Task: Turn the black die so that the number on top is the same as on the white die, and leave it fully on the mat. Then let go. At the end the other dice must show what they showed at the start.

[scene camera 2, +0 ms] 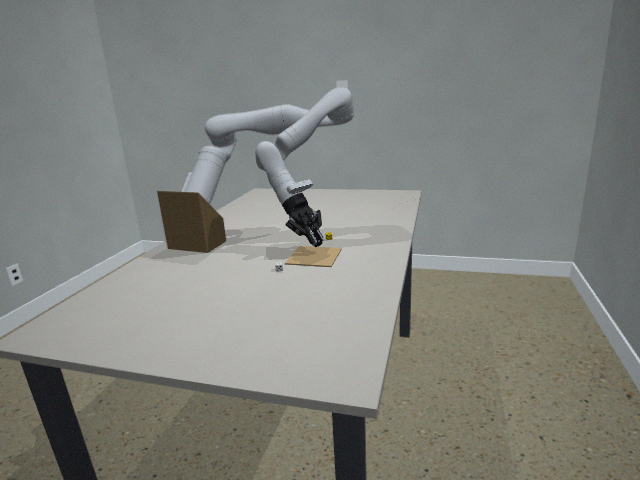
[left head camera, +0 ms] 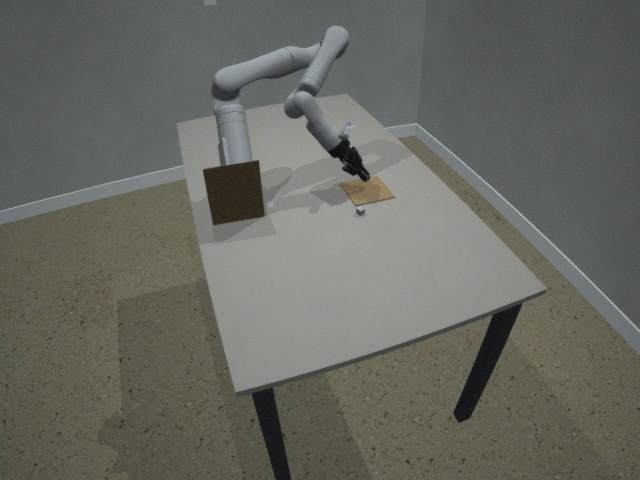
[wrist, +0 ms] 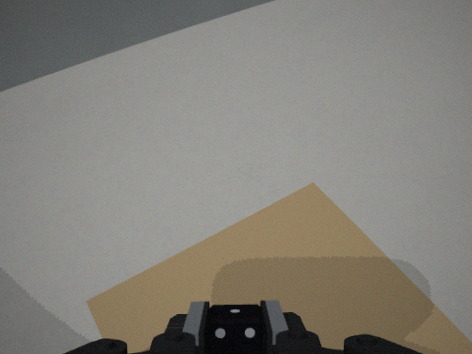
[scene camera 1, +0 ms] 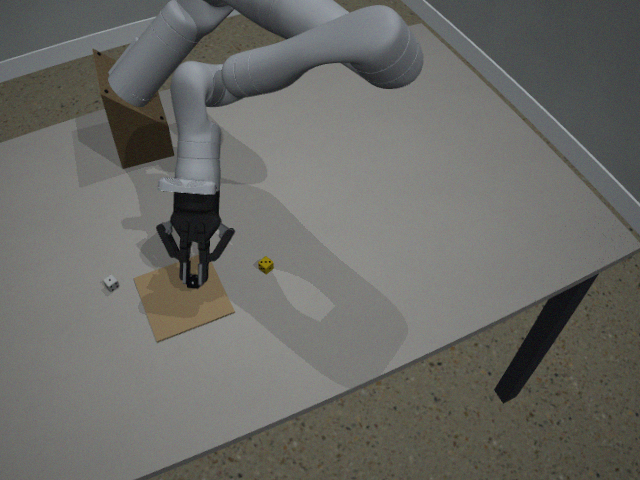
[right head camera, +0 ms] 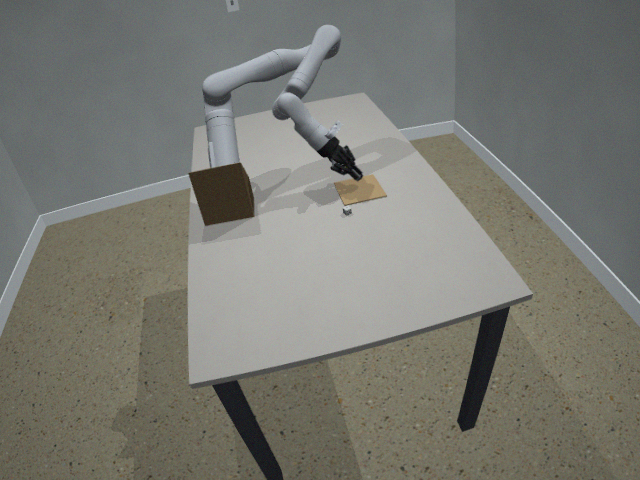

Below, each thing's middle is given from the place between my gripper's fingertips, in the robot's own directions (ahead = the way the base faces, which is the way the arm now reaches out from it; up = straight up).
I see my gripper 30 mm above the tan mat (scene camera 1: pixel 172 308), 20 mm to the left of it and 10 mm past it.
